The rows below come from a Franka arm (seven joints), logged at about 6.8 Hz.
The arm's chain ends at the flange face. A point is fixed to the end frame.
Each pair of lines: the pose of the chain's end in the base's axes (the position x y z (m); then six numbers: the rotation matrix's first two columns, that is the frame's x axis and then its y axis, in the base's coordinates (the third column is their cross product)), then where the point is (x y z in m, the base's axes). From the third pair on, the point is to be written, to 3 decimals.
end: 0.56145 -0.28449 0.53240 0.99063 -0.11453 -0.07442 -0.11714 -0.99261 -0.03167
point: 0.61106 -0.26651 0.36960
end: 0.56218 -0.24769 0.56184 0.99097 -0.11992 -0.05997 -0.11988 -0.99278 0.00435
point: 0.61348 -0.23596 0.39900
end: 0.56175 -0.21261 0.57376 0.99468 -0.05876 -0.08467 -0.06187 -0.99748 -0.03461
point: 0.609 -0.191 0.411
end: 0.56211 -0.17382 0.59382 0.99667 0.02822 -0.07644 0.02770 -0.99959 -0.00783
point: 0.608 -0.153 0.430
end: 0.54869 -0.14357 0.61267 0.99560 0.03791 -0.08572 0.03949 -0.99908 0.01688
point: 0.593 -0.126 0.448
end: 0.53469 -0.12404 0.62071 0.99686 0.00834 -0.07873 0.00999 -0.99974 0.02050
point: 0.581 -0.108 0.457
